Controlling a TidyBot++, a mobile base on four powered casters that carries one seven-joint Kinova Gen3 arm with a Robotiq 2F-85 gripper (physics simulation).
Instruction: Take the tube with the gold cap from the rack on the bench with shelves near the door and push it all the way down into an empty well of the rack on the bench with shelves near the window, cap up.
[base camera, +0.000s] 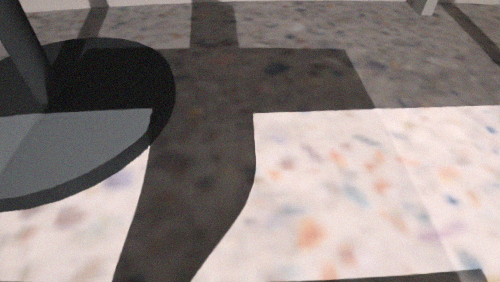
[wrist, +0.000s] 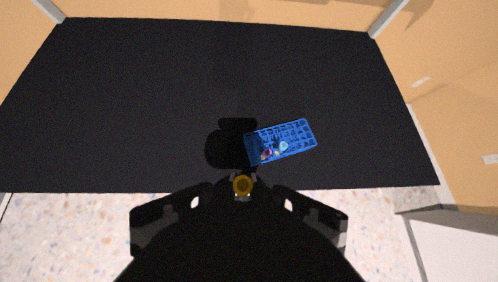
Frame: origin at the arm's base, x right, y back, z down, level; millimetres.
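Seen in the pictures: gripper, fingertip midpoint: (wrist: 242, 179).
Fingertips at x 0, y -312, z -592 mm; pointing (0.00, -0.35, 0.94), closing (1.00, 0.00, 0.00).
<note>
A point is followed by its place in that frame.
My gripper (wrist: 242, 179) @[z -592, x 0, y -311 mm] is shut on the tube with the gold cap (wrist: 243, 185) @[z -640, x 1, y -305 mm], at the lower middle of the wrist view. The cap faces the camera; the tube's body below it is mostly hidden. A blue rack (wrist: 310, 135) @[z -417, x 201, y -450 mm] with a grid of wells stands on the black bench top (wrist: 150, 90) @[z -365, x -345, y -615 mm], beyond the gripper and a little to the right. The gripper is near the bench's front edge, short of the rack. Small pink, orange and pale cyan caps (wrist: 283, 146) @[z -485, x 93, y -391 mm] show at the rack's near side. The rack's left end lies in shadow.
White-grey shelf posts (wrist: 387, 19) @[z -449, x 627, y -1026 mm] rise at the bench's back corners. A white surface (wrist: 455, 250) @[z 42, x 1306, y 56 mm] is at the lower right of the wrist view. In the base camera view, a round dark base with a post (base camera: 100, 165) @[z 367, x -198, y -363 mm] stands at the left on the speckled floor (base camera: 320, 190) @[z 396, x 116, y -335 mm].
</note>
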